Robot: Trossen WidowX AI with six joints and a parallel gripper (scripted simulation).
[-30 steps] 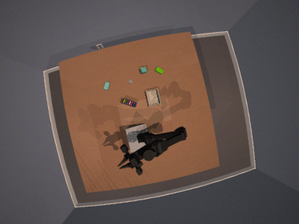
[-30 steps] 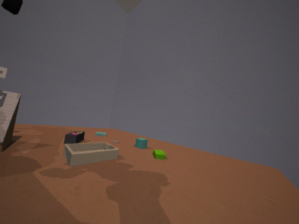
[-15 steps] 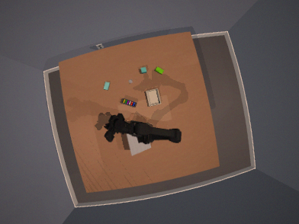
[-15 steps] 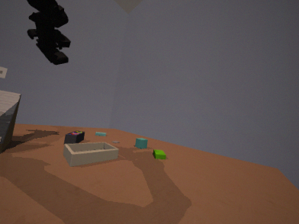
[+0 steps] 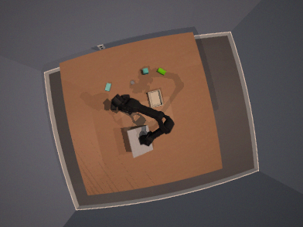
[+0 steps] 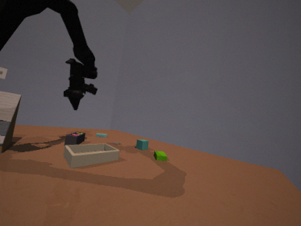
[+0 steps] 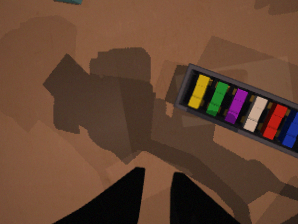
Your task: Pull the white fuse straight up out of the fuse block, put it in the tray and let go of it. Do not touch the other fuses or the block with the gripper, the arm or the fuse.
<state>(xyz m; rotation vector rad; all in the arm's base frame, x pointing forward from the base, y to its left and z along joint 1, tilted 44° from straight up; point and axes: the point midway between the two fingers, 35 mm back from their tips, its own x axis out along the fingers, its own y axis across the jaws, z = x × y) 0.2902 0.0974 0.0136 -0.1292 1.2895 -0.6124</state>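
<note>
The white fuse is 12 cm below my gripper tip and 5 cm to the right of it. Also, from my gripper tip: pale tray 25 cm to the right, 15 cm below; then teal cube 25 cm ahead, 24 cm to the right, 13 cm below; then flat teal piece 21 cm ahead, 14 cm below, 11 cm to the left.
</note>
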